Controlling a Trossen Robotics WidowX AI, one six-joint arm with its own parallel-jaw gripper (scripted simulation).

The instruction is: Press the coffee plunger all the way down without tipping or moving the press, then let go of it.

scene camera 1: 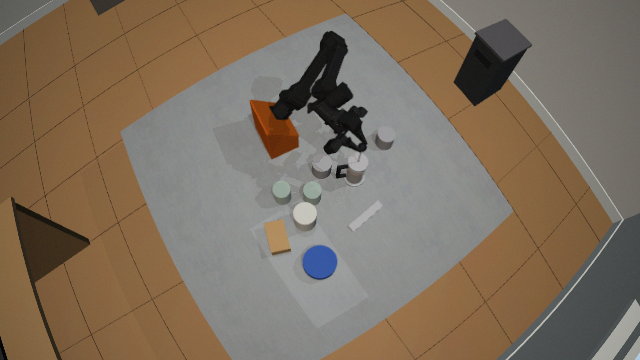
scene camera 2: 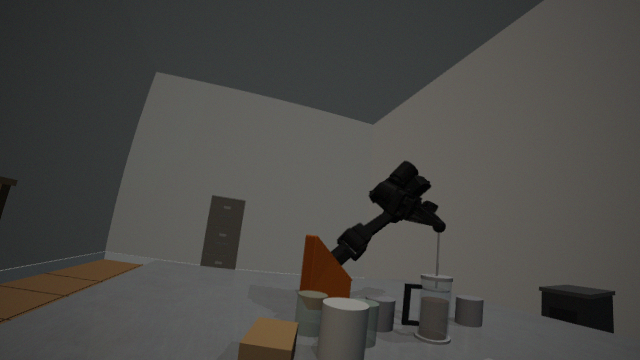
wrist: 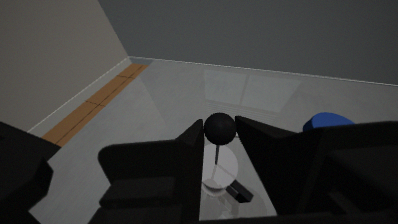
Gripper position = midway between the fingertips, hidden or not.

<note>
In view: my gripper (scene camera 2: 441, 225), a coffee press (scene camera 2: 433, 321) and a blue disc (scene camera 1: 319, 261).
My gripper also shows in scene camera 1 (scene camera 1: 364, 148) and in the wrist view (wrist: 218, 122).
</note>
